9 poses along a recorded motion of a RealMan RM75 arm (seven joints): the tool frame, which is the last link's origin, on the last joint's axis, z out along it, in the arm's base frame.
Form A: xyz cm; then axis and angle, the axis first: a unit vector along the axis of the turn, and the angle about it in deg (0 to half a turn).
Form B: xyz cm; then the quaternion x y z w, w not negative. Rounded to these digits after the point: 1 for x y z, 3 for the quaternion.
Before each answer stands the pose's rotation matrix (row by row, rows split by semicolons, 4 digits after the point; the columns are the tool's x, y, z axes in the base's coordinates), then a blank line. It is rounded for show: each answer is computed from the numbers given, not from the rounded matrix.
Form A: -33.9 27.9 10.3 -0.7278 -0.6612 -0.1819 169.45
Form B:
0.0674 0.9876 0.1415; 0.9210 -0.1161 0.3718; 0.3836 0.1053 -0.9175

-33.9 27.9 10.3 -0.725 -0.658 -0.181 0.092
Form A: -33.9 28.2 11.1 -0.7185 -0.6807 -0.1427 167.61
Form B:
0.0438 0.9974 0.0566; 0.9362 -0.0608 0.3462; 0.3487 0.0378 -0.9365

-33.9 28.2 11.1 -0.714 -0.677 -0.142 0.108
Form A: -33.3 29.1 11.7 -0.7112 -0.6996 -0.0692 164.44
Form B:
0.0297 0.9954 -0.0910; 0.9583 -0.0024 0.2858; 0.2843 -0.0957 -0.9539

-33.3 29.1 11.7 -0.705 -0.693 -0.069 0.135
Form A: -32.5 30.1 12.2 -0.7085 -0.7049 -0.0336 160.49
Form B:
0.0326 0.9814 -0.1892; 0.9590 0.0227 0.2826; 0.2817 -0.1906 -0.9404

-32.5 30.1 12.2 -0.698 -0.695 -0.033 0.169
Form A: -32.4 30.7 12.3 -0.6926 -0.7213 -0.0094 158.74
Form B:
-0.0053 0.9685 -0.2490; 0.9617 0.0731 0.2642; 0.2741 -0.2380 -0.9318

-32.4 30.7 12.3 -0.681 -0.709 -0.009 0.184
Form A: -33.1 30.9 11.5 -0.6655 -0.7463 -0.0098 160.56
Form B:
-0.0824 0.9683 -0.2357; 0.9618 0.1392 0.2357; 0.2611 -0.2073 -0.9428

-33.1 30.9 11.5 -0.656 -0.736 -0.010 0.169
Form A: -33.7 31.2 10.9 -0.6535 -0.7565 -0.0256 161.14
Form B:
-0.1151 0.9705 -0.2120; 0.9539 0.1675 0.2489; 0.2771 -0.1736 -0.9450

-33.7 31.2 10.9 -0.645 -0.746 -0.025 0.164
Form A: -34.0 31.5 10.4 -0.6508 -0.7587 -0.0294 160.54
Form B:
-0.1200 0.9691 -0.2156; 0.9495 0.1755 0.2601; 0.2899 -0.1735 -0.9412

-34.0 31.5 10.4 -0.641 -0.748 -0.029 0.169
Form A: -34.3 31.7 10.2 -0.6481 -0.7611 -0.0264 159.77
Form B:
-0.1242 0.9652 -0.2300; 0.9470 0.1845 0.2631; 0.2963 -0.1852 -0.9370

-34.3 31.7 10.2 -0.638 -0.749 -0.026 0.176
